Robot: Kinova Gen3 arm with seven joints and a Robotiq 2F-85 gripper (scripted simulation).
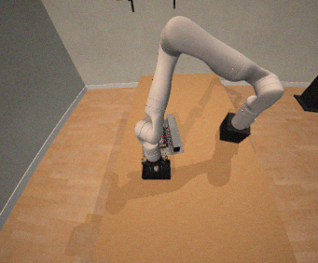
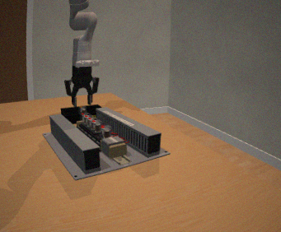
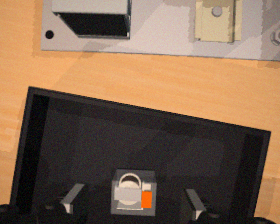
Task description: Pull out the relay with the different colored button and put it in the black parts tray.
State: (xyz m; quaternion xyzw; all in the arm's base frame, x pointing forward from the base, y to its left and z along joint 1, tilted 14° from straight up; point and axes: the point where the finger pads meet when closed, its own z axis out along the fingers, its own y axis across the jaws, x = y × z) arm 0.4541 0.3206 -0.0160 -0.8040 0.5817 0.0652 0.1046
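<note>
The relay lies 4 cm below my hand. Round my hand: black parts tray 5 cm below.
</note>
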